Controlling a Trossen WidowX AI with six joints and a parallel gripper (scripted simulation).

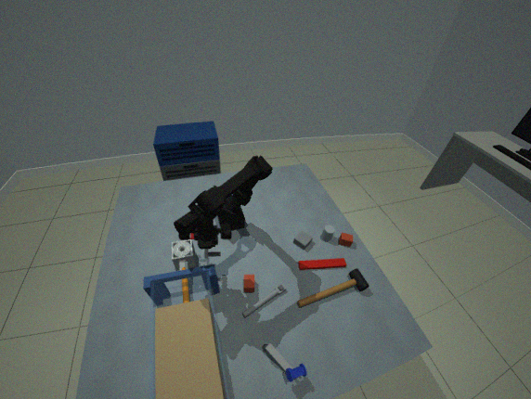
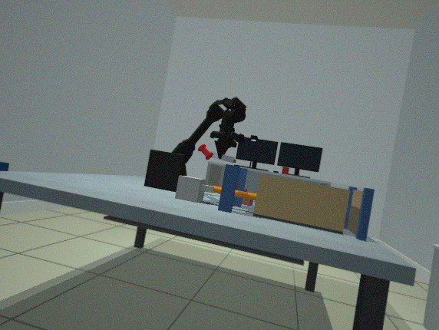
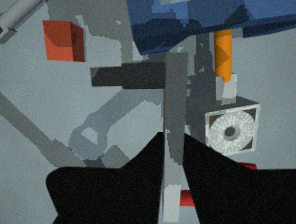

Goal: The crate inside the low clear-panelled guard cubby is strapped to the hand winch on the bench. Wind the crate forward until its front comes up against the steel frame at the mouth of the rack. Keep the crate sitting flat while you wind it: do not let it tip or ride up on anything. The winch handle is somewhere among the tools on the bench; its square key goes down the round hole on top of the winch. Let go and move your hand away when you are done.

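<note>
The red knob lies 6 cm behind my gripper tip, 3 cm to the right of it and 2 cm above it. The rest, counted from my gripper tip: grey winch: 9 cm behind, 12 cm to the right, 15 cm below; then red-knobbed winch handle: 2 cm behind, 1 cm to the right, 1 cm above; then clear-panelled cubby: 33 cm ahead, 12 cm to the right, 7 cm below.
</note>
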